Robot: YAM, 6 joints.
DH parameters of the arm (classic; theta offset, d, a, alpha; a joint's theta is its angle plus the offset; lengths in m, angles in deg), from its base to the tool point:
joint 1: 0 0.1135 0.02 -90
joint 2: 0 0 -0.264 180
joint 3: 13.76 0 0.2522 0
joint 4: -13.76 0 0.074 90
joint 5: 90 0 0 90
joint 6: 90 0.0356 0 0
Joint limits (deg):
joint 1: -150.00..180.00
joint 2: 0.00..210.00
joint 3: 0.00..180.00
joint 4: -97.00..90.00
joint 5: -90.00..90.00
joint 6: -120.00..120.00
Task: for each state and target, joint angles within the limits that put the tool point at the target. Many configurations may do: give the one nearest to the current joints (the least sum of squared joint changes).
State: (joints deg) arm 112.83 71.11 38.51 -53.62 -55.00 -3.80
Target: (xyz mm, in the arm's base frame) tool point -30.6 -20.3 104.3
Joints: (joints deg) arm 145.42 73.66 2.48 -72.42 -73.20 -3.80
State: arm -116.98 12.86 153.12 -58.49 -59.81 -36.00
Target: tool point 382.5 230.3 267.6
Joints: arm -144.91 0.00 149.48 -85.72 -61.97 -36.00
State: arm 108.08 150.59 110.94 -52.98 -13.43 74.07
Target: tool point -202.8 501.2 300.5
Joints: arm 111.17 135.66 137.01 -36.97 -13.14 74.07
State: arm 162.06 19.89 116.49 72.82 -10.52 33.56
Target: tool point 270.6 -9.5 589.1
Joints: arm 179.06 36.56 110.94 68.26 -8.18 33.56
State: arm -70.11 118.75 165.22 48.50 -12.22 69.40
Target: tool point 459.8 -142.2 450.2
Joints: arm -18.55 151.27 161.39 80.39 -18.84 69.40
